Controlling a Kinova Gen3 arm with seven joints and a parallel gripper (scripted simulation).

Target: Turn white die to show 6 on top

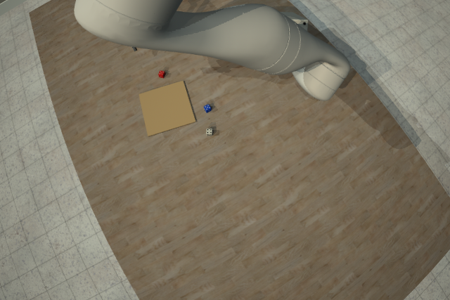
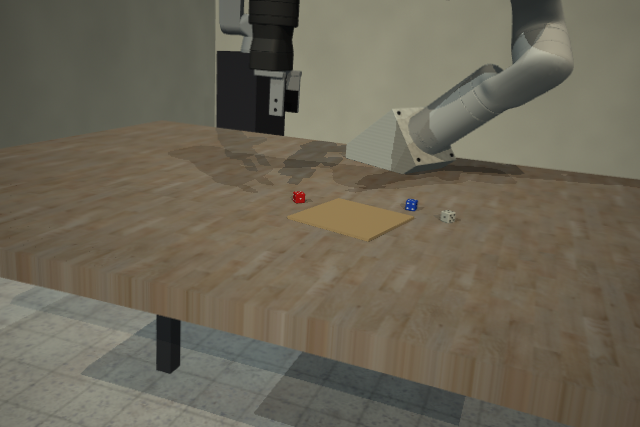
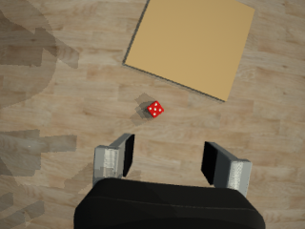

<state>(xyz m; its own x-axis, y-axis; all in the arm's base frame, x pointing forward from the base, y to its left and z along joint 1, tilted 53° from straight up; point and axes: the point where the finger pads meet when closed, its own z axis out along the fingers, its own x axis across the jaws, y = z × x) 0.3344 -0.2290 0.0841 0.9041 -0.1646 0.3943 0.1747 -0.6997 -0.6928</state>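
The red die lies 2 cm behind my hand, 2 cm to the left of it and 15 cm below it. Also, from my hand: white die 9 cm behind, 25 cm to the left, 15 cm below; then tan mat 13 cm to the left, 16 cm below; then blue die 11 cm behind, 18 cm to the left, 15 cm below.
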